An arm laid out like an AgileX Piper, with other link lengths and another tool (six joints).
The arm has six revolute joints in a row. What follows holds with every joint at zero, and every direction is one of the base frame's.
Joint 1 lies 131.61 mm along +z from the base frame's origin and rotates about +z.
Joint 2 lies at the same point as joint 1 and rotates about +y.
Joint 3 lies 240.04 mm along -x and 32.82 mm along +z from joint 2 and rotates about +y.
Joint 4 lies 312.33 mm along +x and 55.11 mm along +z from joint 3 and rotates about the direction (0.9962, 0, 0.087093).
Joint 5 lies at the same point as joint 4 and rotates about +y.
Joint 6 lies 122.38 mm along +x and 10.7 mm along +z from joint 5 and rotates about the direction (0.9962, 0, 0.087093).
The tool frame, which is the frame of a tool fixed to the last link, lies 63.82 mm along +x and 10 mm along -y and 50.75 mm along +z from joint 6; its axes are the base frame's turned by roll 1.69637, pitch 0.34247 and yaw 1.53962 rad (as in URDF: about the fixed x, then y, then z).
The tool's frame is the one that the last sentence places.
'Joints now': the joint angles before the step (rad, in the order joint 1, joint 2, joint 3, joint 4, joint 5, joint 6). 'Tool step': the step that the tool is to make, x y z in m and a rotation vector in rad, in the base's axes. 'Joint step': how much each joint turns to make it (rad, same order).
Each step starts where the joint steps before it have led.
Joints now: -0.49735 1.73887 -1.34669 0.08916 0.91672 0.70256
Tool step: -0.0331 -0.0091 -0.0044 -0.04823 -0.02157 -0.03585
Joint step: -0.04259 -0.11312 0.16502 -0.02894 -0.09455 -0.00430
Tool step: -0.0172 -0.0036 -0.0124 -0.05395 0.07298 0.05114
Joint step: -0.00809 -0.02075 0.06284 -0.07721 -0.00700 -0.03316
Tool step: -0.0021 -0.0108 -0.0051 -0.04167 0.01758 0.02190
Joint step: -0.01432 0.01737 0.00523 -0.04158 -0.03017 -0.01987
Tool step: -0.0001 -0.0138 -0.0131 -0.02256 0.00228 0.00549
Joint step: -0.02548 0.04320 -0.00018 -0.01484 -0.05453 -0.02294
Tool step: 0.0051 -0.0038 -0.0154 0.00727 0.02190 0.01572
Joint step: -0.00244 0.05755 -0.02379 0.00016 -0.01246 -0.01868
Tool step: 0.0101 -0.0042 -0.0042 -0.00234 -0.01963 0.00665
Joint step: -0.00001 0.03805 -0.02844 0.01449 -0.02783 -0.01290
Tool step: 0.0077 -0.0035 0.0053 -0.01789 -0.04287 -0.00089
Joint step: 0.00003 0.00221 -0.00595 0.00996 -0.04196 -0.00210
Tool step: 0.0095 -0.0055 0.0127 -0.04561 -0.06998 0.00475
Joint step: 0.00003 -0.01366 0.00622 -0.00001 -0.07622 -0.00162
